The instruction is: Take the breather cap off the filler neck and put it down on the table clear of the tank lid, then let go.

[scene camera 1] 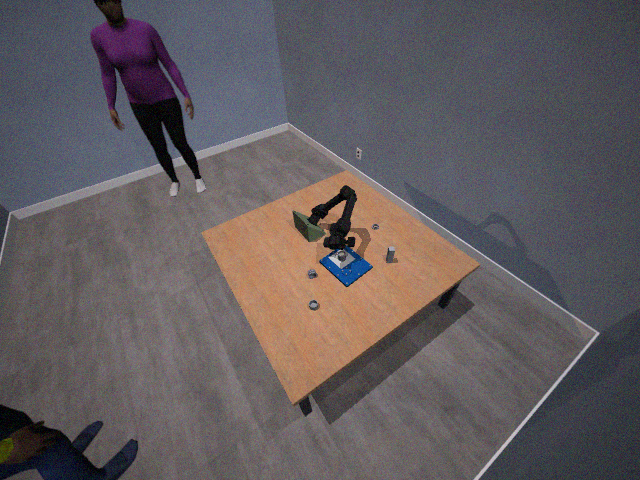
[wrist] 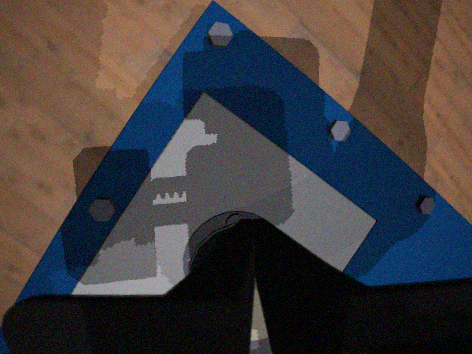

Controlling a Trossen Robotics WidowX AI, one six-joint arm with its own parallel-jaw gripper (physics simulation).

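Seen in the pictures: gripper, fingertip midpoint: (scene camera 1: 342,249) (wrist: 252,230); arm's base, origin of the base link: (scene camera 1: 311,222).
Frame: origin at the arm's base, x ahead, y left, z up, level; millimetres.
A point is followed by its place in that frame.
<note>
The blue tank lid (scene camera 1: 356,269) {y 70, x 451, z -54 mm} (wrist: 450,250) {y 137, x 440, z -53 mm} lies on the table, with a pale grey raised plate (scene camera 1: 332,261) {y -22, x 324, z -57 mm} (wrist: 325,217) {y 89, x 353, z -54 mm} on it. The round dark grey filler neck and breather cap (scene camera 1: 341,255) {y 31, x 342, z -14 mm} stand upright on this plate. In the wrist view a curved grey edge of the filler fitting (wrist: 202,240) {y 37, x 310, z -41 mm} shows just beyond the fingertips, and the fingers hide the rest. Neck and cap are too small and too covered to tell apart. My gripper (scene camera 1: 339,248) {y 58, x 308, z -9 mm} (wrist: 252,230) {y 58, x 308, z -9 mm} is shut with its fingertips together, empty, over the fitting.
A green angled block (scene camera 1: 306,227) {y -72, x 79, z 53 mm} stands by the arm's base. A small grey upright block (scene camera 1: 390,254) {y 273, x 498, z 13 mm} stands right of the lid. Small grey round parts lie left of the lid (scene camera 1: 312,273) {y -180, x 369, z -24 mm}, nearer the front (scene camera 1: 313,305) {y -261, x 538, z -60 mm} and behind right (scene camera 1: 375,226) {y 377, x 213, z -54 mm}. Hex bolts (wrist: 220,34) {y 108, x 249, z -50 mm} stud the lid.
</note>
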